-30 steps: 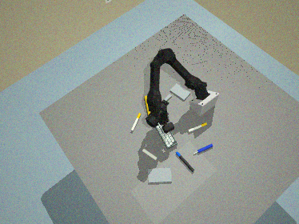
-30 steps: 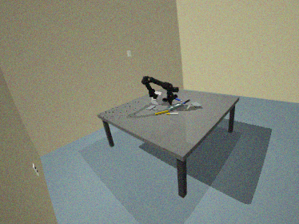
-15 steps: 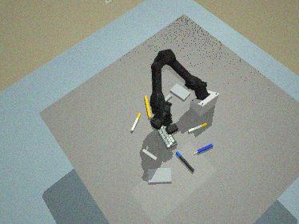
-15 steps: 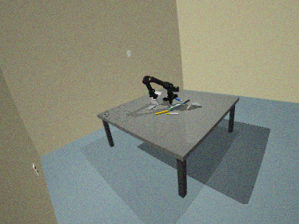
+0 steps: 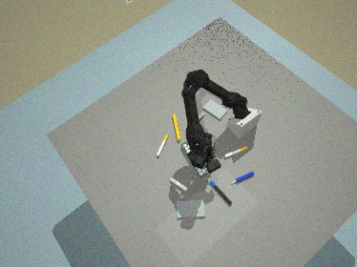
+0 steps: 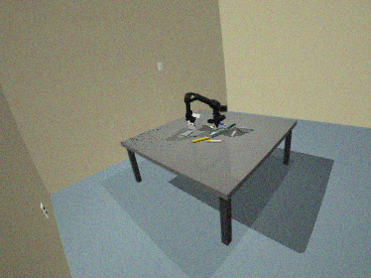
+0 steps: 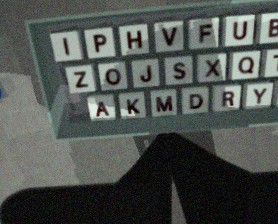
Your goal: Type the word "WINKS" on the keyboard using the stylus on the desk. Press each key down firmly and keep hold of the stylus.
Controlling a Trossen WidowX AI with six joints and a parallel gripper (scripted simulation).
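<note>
Right now the blue stylus is 180 mm to the left of my gripper tip, 50 mm behind it and 30 mm below it. From my gripper tip the other things lie so: grey stylus tip: 170 mm to the left, 30 mm below, 20 mm behind; yellow pen: 240 mm to the right, 30 mm below, 20 mm behind; white stick: 180 mm ahead, 30 mm below.
</note>
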